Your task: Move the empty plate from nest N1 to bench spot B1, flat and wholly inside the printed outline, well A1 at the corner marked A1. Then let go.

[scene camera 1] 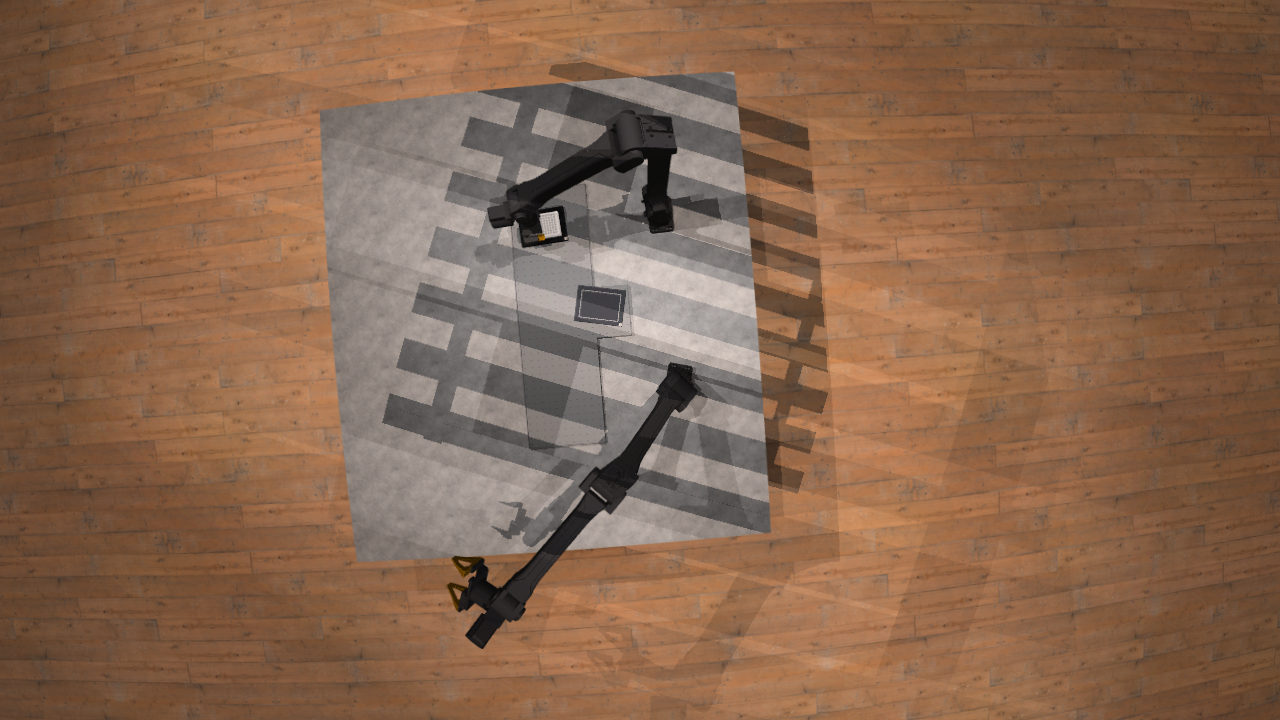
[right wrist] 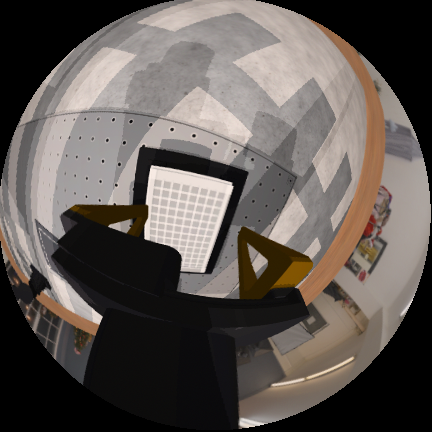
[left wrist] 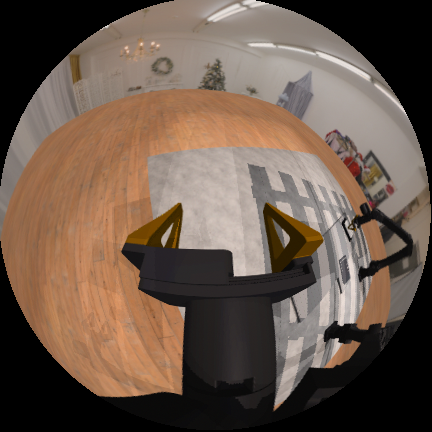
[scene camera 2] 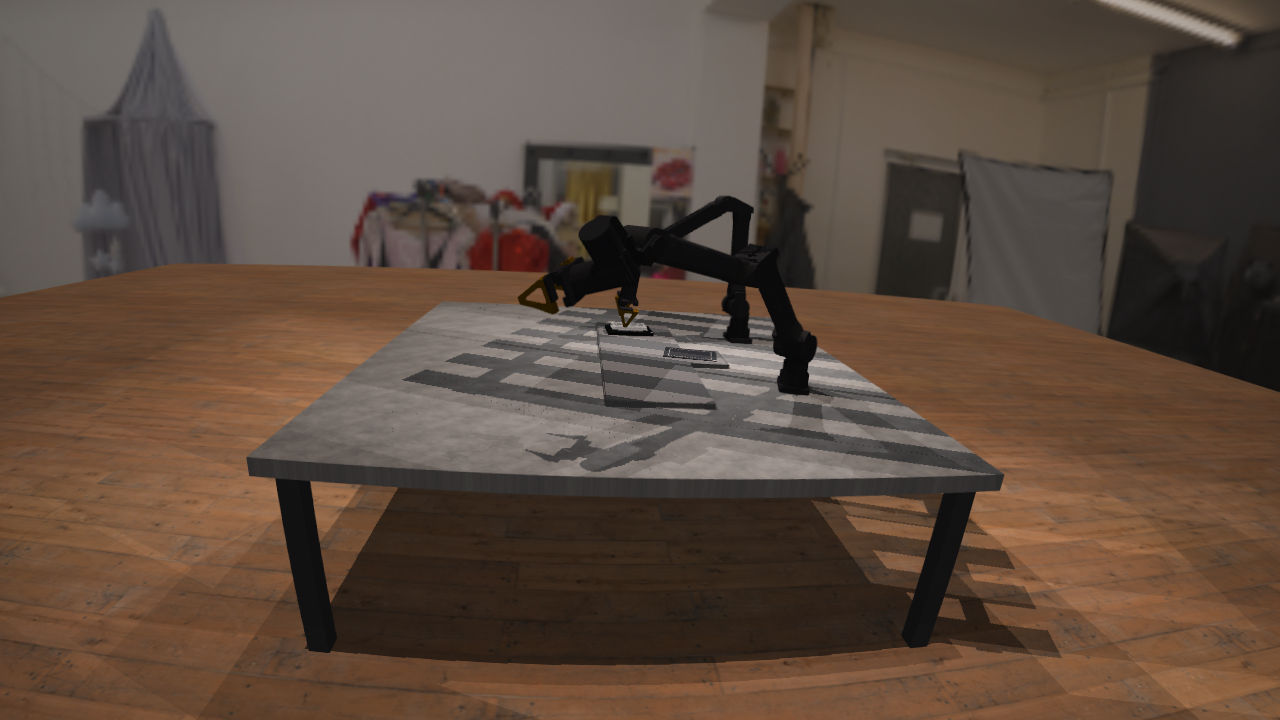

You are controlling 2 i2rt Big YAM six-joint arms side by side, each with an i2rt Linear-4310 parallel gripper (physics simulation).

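Frame: origin at the left arm's base, x right, y ahead, z up, level; millimetres.
Where they show: left gripper, fingertip midpoint: (scene camera 1: 450, 570) (left wrist: 223, 206) (scene camera 2: 530, 292); right gripper, fingertip midpoint: (right wrist: 192, 221) (left wrist: 349, 224) (scene camera 2: 623, 321); left arm's base, link origin: (scene camera 1: 677, 380) (left wrist: 329, 330) (scene camera 2: 792, 387); right arm's base, link origin: (scene camera 1: 660, 216) (left wrist: 359, 273) (scene camera 2: 737, 339).
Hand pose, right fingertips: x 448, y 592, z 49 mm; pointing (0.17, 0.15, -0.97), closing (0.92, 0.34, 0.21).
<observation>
Things, the pixels of their top centre, and the offset from my right fingertips. Level surfaces: height alone.
- white plate, top centre: (right wrist: 180, 232) (scene camera 2: 628, 324) (scene camera 1: 540, 225) dx -1, dy -23, dz -10 mm
- black nest N1, top centre: (right wrist: 181, 229) (scene camera 2: 629, 327) (scene camera 1: 541, 225) (left wrist: 348, 228) dx +0, dy -24, dz -18 mm
- perforated board, surface height: dz -36 mm
- table, surface height: dz -49 mm
The white plate (scene camera 1: 550, 223) (right wrist: 192, 215) with a grid of wells lies in the black nest N1 (scene camera 1: 561, 240) (right wrist: 233, 176). In scene camera 2 the plate (scene camera 2: 626, 325) shows small. My right gripper (right wrist: 192, 221) is open, its fingers low over the plate with one toward each side; in scene camera 1 its arm hides part of the nest. The dark pad with a white printed outline, bench spot B1 (scene camera 1: 600, 305) (scene camera 2: 690, 354), bears no plate; its corner marking is too small to read. My left gripper (scene camera 1: 457, 580) (left wrist: 223, 206) is open and empty, high beyond the table's lower edge.
A perforated board (scene camera 1: 559, 394) (right wrist: 85, 150) lies under the nest, with a step in its edge near the outline pad. The left arm (scene camera 1: 617, 470) reaches across the table's lower part. The right arm (scene camera 1: 572, 174) crosses above the nest. Striped shadows fall over the table (scene camera 1: 384, 501).
</observation>
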